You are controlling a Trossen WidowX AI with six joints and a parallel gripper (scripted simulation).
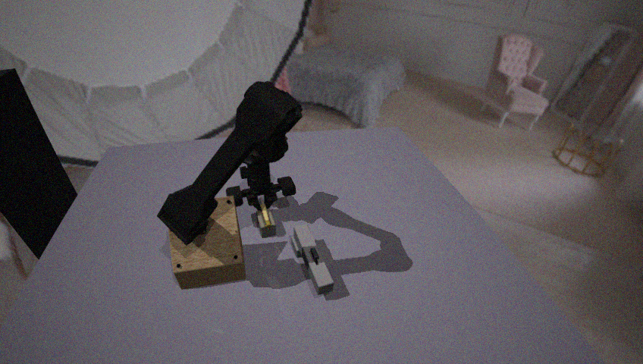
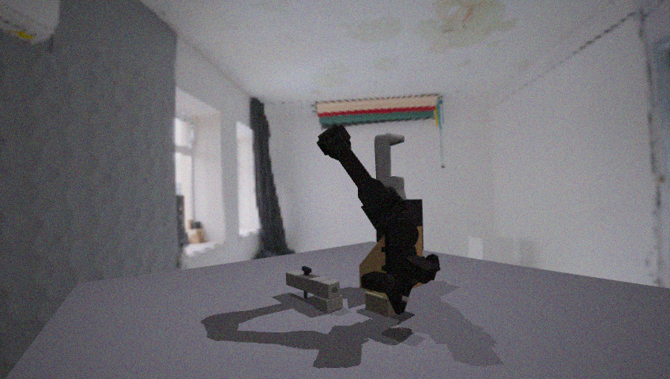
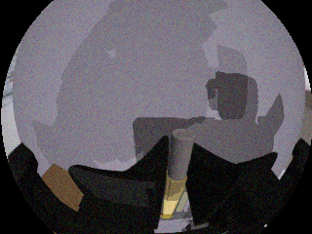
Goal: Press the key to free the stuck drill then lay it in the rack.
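The drill is 4 cm to the right of my gripper tip and 3 cm above it. From my gripper tip the other things lie so: rack 5 cm to the right, 1 cm above; key 24 cm to the right, 9 cm ahead, 4 cm above.
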